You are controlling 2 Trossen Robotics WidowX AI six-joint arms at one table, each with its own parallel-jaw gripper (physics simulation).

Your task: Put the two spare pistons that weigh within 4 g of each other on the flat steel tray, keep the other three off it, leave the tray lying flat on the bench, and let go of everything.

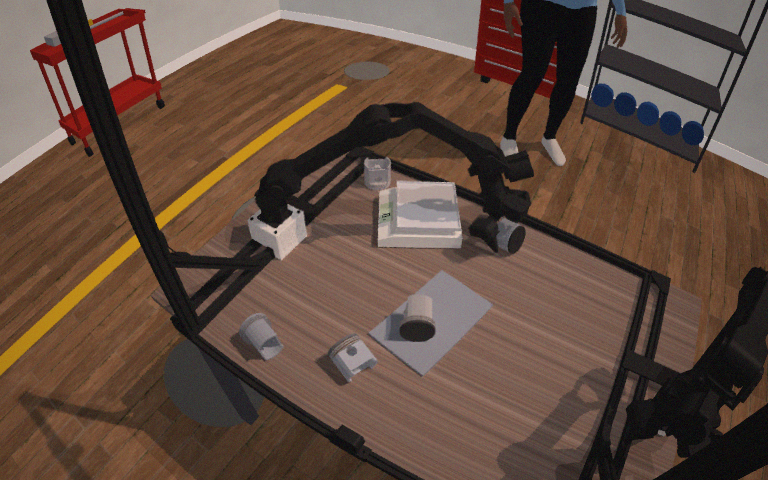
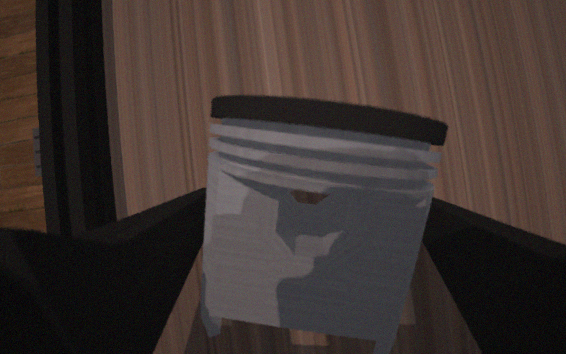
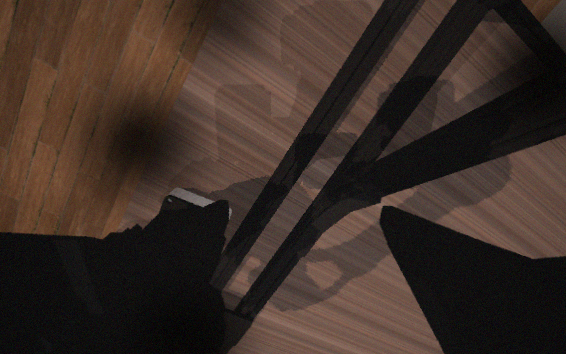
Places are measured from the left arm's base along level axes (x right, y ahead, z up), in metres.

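Pixels of known places: left gripper, fingertip midpoint: [image 1: 505, 241] [image 2: 313, 201]; right gripper, fingertip midpoint: [image 1: 649, 436] [image 3: 304, 210]; left arm's base at its link origin: [image 1: 275, 215].
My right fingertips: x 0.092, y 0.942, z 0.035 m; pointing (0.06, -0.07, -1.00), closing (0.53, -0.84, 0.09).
Note:
For each thing: its top centre in the pictures, then the offset to it from my right fingertips. "spot": a spot on its surface instead. Level surfaces: height alone.
- flat steel tray at its top centre: [image 1: 433, 318] dx -0.096, dy -0.507, dz -0.109 m
- white scale at a spot on its surface: [image 1: 419, 241] spot: dx -0.260, dy -0.641, dz -0.091 m
- bench at its surface level: dz -0.117 m
A piston [image 1: 511, 235] [image 2: 350, 240] lies on its side right of the scale, its dark crown facing away from the scale. My left gripper [image 1: 497, 233] [image 2: 313, 201] is open, with its fingers on either side of this piston's skirt. Another piston [image 1: 419, 310] lies on its side on the flat steel tray [image 1: 464, 305], near the tray's middle. Two pistons [image 1: 260, 336] [image 1: 352, 356] lie on the bench to the left of the tray. A piston [image 1: 377, 173] stands behind the scale's left corner. My right gripper [image 3: 304, 210] is open and empty, above the frame bars at the bench's right.
A white scale [image 1: 419, 241] with a small green display stands between the left arm's base [image 1: 278, 232] and the left gripper; its pan holds no piston. Black frame rails [image 1: 589, 246] [image 2: 80, 120] [image 3: 320, 125] run round the bench [image 1: 538, 362]. A person stands beyond the far edge.

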